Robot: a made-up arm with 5 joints.
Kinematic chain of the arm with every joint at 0, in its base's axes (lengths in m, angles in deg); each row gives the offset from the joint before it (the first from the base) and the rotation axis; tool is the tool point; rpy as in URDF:
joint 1: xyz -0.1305 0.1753 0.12 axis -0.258 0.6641 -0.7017
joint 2: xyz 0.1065 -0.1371 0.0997 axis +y
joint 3: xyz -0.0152 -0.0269 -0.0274 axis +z
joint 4: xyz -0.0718 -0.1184 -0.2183 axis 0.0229 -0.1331 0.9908
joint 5: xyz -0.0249 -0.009 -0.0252 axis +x
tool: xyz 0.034 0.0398 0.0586 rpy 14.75 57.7 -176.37
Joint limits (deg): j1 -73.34..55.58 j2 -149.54..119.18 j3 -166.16..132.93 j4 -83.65..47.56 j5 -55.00..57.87
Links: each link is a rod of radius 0.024 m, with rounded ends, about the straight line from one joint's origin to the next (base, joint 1, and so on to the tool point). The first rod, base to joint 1, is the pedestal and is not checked.
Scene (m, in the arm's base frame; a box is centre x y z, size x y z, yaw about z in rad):
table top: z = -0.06
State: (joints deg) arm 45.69 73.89 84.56 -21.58 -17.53
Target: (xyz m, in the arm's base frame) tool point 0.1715 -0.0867 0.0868
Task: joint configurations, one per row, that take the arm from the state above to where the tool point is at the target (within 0.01 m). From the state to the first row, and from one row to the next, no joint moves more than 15 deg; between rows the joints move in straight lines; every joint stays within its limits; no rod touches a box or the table.
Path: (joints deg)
1: 47.34 59.67 84.47 -18.54 -20.08
2: 48.99 45.45 84.38 -15.50 -22.63
3: 50.64 31.22 84.30 -12.46 -25.18
4: 52.28 17.00 84.21 -9.42 -27.73
5: 53.93 2.78 84.12 -6.38 -30.28
6: 55.58 -11.44 84.03 -3.34 -32.83
7: 46.49 -24.07 85.53 -4.95 -31.66
8: 37.40 -36.70 87.03 -6.57 -30.50
9: 28.31 -49.34 88.52 -8.18 -29.33
10: 19.22 -61.97 90.02 -9.80 -28.16
11: 13.58 -56.82 91.29 -1.57 -30.82
12: 7.94 -51.67 92.57 6.67 -33.47

